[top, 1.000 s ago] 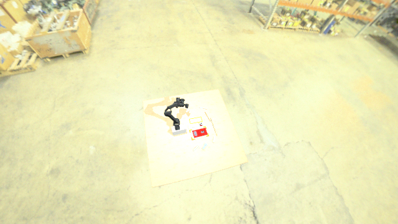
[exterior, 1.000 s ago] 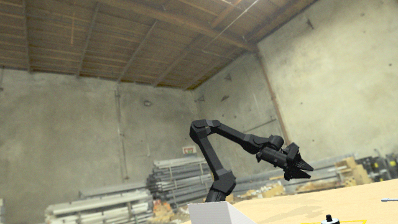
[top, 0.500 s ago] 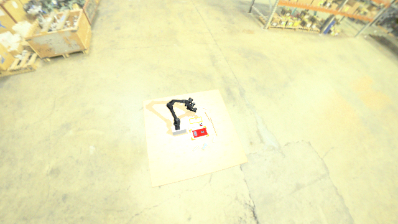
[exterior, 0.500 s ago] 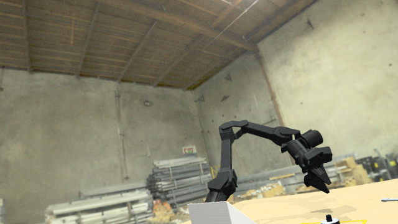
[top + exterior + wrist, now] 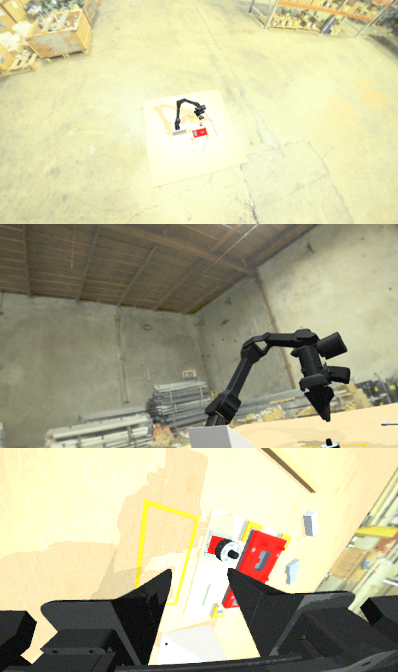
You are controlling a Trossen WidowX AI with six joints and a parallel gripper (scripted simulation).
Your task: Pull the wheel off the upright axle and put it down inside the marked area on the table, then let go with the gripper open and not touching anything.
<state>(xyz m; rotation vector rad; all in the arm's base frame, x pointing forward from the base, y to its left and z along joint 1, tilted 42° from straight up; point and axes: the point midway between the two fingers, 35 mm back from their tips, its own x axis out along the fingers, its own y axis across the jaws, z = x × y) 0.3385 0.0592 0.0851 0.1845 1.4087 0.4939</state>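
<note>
Right now my gripper tip is 2 cm short of the white wheel, 7 cm to the left of it and 5 cm above it. The rest, counted from my gripper tip: black axle: 1 cm ahead, 7 cm to the right, 5 cm below.
</note>
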